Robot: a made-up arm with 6 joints.
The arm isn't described. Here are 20 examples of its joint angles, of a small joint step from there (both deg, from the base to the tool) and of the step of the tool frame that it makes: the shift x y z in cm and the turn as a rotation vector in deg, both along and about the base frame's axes.
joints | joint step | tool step
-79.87 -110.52 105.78 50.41 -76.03 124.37 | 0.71 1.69 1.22 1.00 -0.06 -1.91 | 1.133 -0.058 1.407 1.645 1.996 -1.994
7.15 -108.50 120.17 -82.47 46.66 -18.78 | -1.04 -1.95 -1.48 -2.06 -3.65 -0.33 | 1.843 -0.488 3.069 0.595 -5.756 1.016
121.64 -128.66 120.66 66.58 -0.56 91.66 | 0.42 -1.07 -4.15 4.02 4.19 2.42 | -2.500 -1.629 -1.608 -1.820 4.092 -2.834
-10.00 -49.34 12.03 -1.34 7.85 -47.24 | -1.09 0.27 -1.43 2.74 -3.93 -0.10 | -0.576 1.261 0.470 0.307 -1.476 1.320
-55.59 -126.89 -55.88 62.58 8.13 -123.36 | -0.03 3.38 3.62 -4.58 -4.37 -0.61 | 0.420 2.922 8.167 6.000 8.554 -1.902
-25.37 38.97 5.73 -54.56 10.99 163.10 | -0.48 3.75 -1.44 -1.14 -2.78 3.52 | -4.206 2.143 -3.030 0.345 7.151 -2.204
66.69 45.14 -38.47 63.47 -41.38 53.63 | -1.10 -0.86 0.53 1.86 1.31 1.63 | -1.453 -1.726 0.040 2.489 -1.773 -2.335
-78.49 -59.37 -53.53 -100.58 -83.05 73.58 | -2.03 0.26 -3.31 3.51 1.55 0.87 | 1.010 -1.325 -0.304 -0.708 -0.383 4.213
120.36 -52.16 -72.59 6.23 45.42 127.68 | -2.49 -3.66 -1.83 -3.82 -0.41 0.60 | -2.068 2.471 -1.248 1.618 0.177 -2.863
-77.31 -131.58 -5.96 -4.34 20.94 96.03 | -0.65 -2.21 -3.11 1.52 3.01 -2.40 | 0.327 4.187 -1.802 -6.684 2.422 -2.175
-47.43 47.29 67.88 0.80 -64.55 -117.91 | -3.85 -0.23 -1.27 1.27 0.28 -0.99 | -0.160 -1.155 -1.687 1.588 2.370 -0.305
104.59 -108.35 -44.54 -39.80 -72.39 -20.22 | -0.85 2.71 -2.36 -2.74 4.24 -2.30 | -3.164 4.083 2.212 1.816 -1.127 -4.313
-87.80 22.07 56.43 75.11 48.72 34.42 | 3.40 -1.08 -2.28 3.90 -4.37 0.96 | 4.074 6.527 4.097 1.777 -7.260 6.297
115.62 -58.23 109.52 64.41 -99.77 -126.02 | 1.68 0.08 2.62 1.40 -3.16 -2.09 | 0.219 -0.075 0.344 1.756 -1.158 -0.404
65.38 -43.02 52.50 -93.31 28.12 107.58 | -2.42 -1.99 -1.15 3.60 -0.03 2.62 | -0.727 -4.332 1.294 0.872 0.570 -6.060
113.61 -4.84 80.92 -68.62 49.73 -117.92 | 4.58 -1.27 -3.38 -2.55 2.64 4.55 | -2.574 5.961 3.891 -2.366 -4.774 1.776
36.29 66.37 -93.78 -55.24 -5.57 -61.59 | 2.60 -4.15 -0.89 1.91 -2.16 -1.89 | 1.755 1.936 2.797 2.280 -3.517 1.343
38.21 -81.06 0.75 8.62 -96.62 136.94 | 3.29 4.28 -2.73 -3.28 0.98 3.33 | 1.597 1.719 4.437 -7.517 5.277 0.610
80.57 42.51 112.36 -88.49 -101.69 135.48 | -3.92 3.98 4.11 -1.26 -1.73 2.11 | -4.377 -1.108 -1.222 2.721 3.179 -5.918
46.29 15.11 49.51 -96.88 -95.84 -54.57 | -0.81 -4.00 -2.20 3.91 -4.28 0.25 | 2.885 0.183 3.867 1.515 -2.771 -0.930
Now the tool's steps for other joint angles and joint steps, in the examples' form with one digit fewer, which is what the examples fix.
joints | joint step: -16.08 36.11 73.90 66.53 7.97 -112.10 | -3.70 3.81 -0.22 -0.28 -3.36 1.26
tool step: 2.80 -3.66 -5.65 2.78 3.00 -1.70
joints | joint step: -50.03 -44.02 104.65 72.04 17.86 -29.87 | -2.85 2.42 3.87 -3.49 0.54 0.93
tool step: 0.97 -4.89 -0.96 1.02 0.61 -5.79
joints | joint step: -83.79 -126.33 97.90 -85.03 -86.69 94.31 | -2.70 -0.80 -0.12 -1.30 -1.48 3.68
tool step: -0.53 -0.47 0.33 -1.69 0.94 3.50
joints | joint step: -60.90 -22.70 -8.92 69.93 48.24 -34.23 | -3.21 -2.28 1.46 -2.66 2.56 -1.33
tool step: 3.22 -2.32 -1.20 -0.95 3.31 -5.19
